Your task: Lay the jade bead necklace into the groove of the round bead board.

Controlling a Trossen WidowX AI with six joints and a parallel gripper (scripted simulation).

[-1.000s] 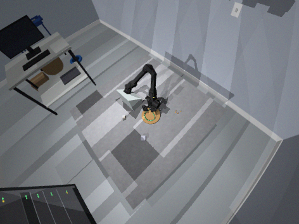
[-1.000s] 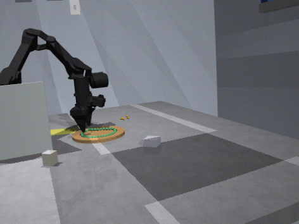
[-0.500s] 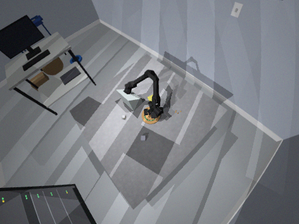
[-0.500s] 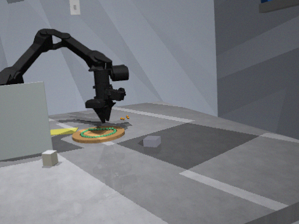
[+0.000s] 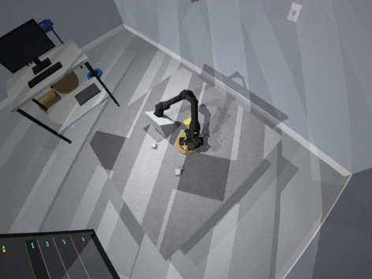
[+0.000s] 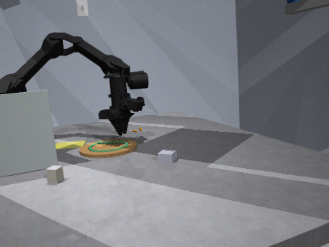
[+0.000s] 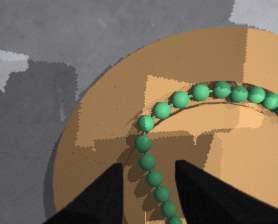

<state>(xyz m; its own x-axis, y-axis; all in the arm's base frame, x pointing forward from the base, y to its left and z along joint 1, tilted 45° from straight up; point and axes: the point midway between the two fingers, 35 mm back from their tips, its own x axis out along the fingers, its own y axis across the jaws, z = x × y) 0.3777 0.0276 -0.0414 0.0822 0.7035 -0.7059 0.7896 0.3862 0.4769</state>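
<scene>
The yellow sheet lies 16 cm behind my gripper tip, 17 cm to the left of it and 4 cm below it. From my gripper tip the other things lie so: grey cube (5 cm ahead, 24 cm to the right, 3 cm below); beige cube (27 cm behind, 19 cm to the right, 3 cm below).
</scene>
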